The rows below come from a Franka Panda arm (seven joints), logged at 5 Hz.
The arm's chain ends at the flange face. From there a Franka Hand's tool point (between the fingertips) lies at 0.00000 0.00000 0.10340 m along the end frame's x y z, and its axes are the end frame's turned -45 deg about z.
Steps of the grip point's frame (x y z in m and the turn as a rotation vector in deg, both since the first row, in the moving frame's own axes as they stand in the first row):
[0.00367, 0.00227, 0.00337, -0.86, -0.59, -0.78]
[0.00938, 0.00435, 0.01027, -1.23, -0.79, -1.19]
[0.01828, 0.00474, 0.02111, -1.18, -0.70, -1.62]
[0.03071, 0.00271, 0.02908, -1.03, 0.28, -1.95]
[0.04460, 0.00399, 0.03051, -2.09, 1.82, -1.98]
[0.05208, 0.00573, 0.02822, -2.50, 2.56, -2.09]
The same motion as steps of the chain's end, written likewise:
[0.00384, -0.00284, 0.00339, -1.03, 0.19, -0.78]
[0.00912, -0.00613, 0.01030, -1.43, 0.31, -1.19]
[0.01563, -0.01196, 0.02114, -1.33, 0.34, -1.62]
[0.02194, -0.02073, 0.02910, -0.53, 0.93, -1.95]
[0.02937, -0.02897, 0.03063, -0.19, 2.76, -1.98]
[0.03443, -0.03258, 0.02842, 0.04, 3.58, -2.09]

